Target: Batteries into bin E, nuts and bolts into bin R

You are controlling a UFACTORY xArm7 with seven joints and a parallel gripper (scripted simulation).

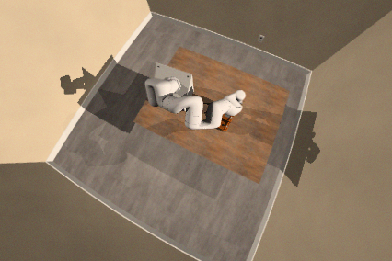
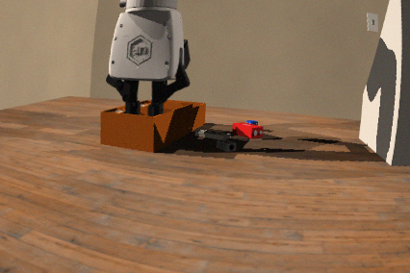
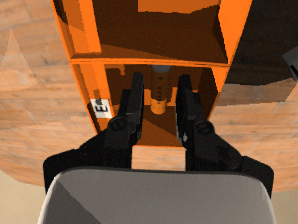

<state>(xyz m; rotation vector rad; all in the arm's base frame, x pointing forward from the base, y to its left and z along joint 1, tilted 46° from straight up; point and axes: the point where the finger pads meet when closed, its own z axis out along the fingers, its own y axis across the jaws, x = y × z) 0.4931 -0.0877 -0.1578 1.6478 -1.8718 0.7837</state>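
My gripper is now 20 mm above the orange cylindrical battery. The rest, counted from my hand: small black piece: 10 mm behind, 170 mm to the right, 30 mm below; orange bin: 80 mm to the right, 20 mm below; pale grey block: 120 mm behind, 10 mm to the right, 30 mm below.
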